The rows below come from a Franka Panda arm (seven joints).
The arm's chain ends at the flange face. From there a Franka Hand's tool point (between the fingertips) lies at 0.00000 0.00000 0.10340 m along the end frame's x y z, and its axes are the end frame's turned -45 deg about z.
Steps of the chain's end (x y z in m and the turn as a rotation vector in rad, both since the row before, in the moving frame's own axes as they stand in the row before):
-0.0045, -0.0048, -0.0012, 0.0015, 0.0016, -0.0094
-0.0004, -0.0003, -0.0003, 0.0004, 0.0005, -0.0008
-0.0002, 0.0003, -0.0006, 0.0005, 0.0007, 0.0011
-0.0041, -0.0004, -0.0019, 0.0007, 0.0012, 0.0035
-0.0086, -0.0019, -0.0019, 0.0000, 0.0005, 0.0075
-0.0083, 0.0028, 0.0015, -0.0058, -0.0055, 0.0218
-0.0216, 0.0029, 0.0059, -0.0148, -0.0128, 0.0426
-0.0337, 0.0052, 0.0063, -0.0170, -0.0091, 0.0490
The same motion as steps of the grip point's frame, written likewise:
0.0004, -0.0066, -0.0012, -0.0001, 0.0022, -0.0094
0.0000, -0.0005, -0.0003, -0.0001, 0.0006, -0.0008
-0.0003, 0.0001, -0.0006, -0.0001, 0.0008, 0.0011
-0.0025, -0.0031, -0.0019, -0.0004, 0.0013, 0.0035
-0.0047, -0.0074, -0.0019, -0.0004, 0.0004, 0.0075
-0.0087, -0.0039, 0.0015, -0.0002, -0.0080, 0.0218
-0.0193, -0.0131, 0.0059, -0.0014, -0.0195, 0.0426
-0.0294, -0.0196, 0.0063, -0.0056, -0.0185, 0.0490

